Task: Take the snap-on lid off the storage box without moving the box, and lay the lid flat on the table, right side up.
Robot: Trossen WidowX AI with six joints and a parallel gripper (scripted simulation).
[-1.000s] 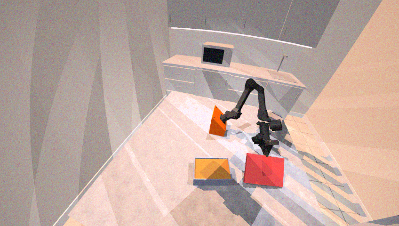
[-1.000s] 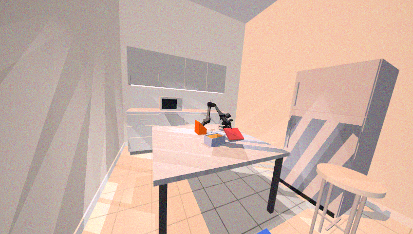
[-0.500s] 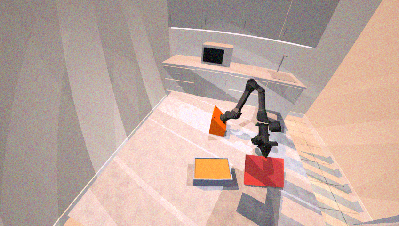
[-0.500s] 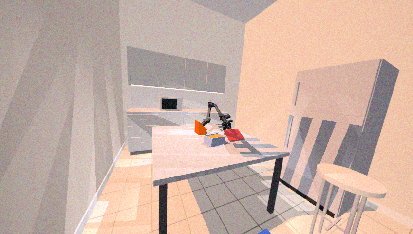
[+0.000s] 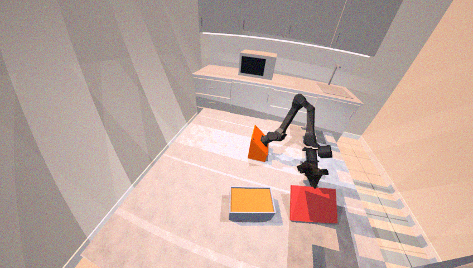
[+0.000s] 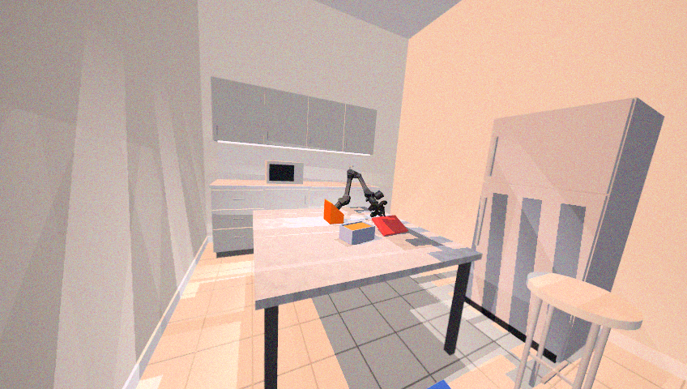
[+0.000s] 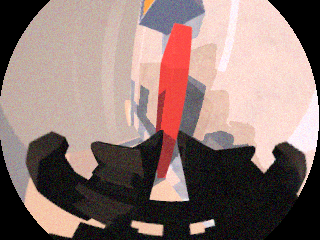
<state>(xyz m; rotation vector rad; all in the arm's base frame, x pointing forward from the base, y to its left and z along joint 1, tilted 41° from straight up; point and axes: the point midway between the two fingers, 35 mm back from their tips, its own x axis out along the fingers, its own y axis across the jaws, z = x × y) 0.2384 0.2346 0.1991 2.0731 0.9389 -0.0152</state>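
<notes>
The red lid is 70 mm ahead of my gripper tip, 40 mm below it and 10 mm to the left of it. From my gripper tip the other things lie so: storage box 310 mm to the right, 160 mm ahead, 40 mm below.
</notes>
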